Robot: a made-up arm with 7 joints. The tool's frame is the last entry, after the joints.
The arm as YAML. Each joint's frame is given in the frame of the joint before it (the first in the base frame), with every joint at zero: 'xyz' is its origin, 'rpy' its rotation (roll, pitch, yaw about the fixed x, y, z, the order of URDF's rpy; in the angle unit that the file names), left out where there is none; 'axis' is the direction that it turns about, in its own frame. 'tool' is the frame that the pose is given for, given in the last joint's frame.
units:
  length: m
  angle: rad
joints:
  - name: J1
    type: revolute
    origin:
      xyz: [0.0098, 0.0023, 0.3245]
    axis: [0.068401, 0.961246, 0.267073]
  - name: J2
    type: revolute
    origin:
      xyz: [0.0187, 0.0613, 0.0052]
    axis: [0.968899, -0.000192, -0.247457]
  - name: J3
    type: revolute
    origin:
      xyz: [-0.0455, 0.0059, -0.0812]
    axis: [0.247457, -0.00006, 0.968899]
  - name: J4
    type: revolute
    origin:
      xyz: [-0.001, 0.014, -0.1]
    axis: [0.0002, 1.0, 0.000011]
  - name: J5
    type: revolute
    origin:
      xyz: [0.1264, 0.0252, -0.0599]
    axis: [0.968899, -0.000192, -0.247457]
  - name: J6
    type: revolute
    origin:
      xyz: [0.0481, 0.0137, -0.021]
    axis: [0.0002, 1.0, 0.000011]
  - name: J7
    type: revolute
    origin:
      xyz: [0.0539, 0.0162, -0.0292]
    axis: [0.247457, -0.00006, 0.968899]
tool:
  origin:
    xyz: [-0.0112, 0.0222, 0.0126]
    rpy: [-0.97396, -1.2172, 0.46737]
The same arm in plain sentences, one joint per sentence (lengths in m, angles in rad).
The arm has seven revolute joints in a row. What follows holds with every joint at zero, and every direction is one of the base frame's.
The first joint lies 0.0098 m along +x and 0.0023 m along +y and 0.3245 m along +z from the base frame's origin and rotates about the direction (0.068403, 0.961235, 0.26711).
The second joint lies 0.0187 m along +x and 0.0613 m along +y and 0.0052 m along +z from the first joint and rotates about the direction (0.968889, -0.0002, -0.247497).
The third joint lies 0.0455 m along -x and 0.0059 m along +y and 0.0812 m along -z from the second joint and rotates about the direction (0.247497, -0.0001, 0.968889).
The fourth joint lies 0.0010 m along -x and 0.0140 m along +y and 0.1000 m along -z from the third joint and rotates about the direction (0.0002, 1, 0).
The fifth joint lies 0.1264 m along +x and 0.0252 m along +y and 0.0599 m along -z from the fourth joint and rotates about the direction (0.968889, -0.0002, -0.247497).
The sixth joint lies 0.0481 m along +x and 0.0137 m along +y and 0.0210 m along -z from the fifth joint and rotates about the direction (0.0002, 1, 0).
The seventh joint lies 0.0539 m along +x and 0.0162 m along +y and 0.0292 m along -z from the sixth joint and rotates about the direction (0.247497, -0.0001, 0.968889).
The tool frame, which is the frame that the pose is given for, lies 0.0112 m along -x and 0.0222 m along +y and 0.0126 m along +z from the seventh joint; its axes are the base frame's turned by roll -0.9740, pitch -1.2172 and yaw 0.4674 rad (as in URDF: about the fixed x, then y, then z).

